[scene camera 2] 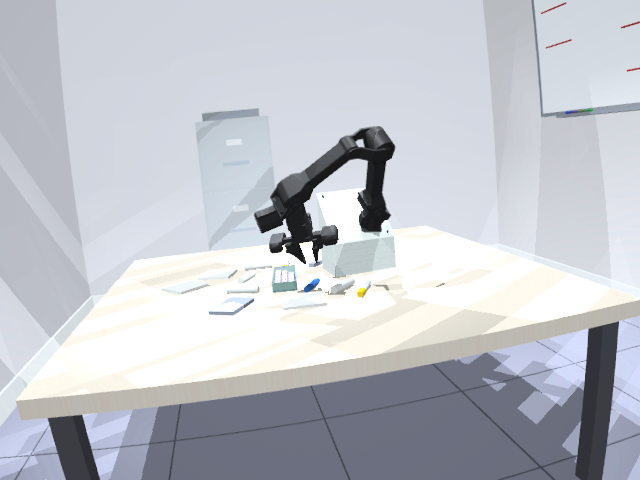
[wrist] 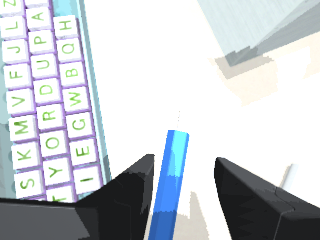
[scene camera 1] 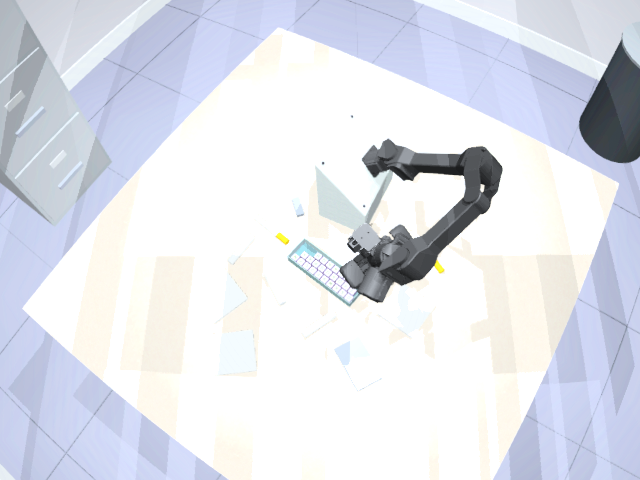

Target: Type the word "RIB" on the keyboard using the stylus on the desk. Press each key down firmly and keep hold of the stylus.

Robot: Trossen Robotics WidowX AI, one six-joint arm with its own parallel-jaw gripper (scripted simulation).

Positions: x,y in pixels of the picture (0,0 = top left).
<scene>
gripper: scene camera 2; wrist; scene camera 1 368,256
same spot on gripper: [wrist: 125,200] = [scene camera 2: 300,247]
</scene>
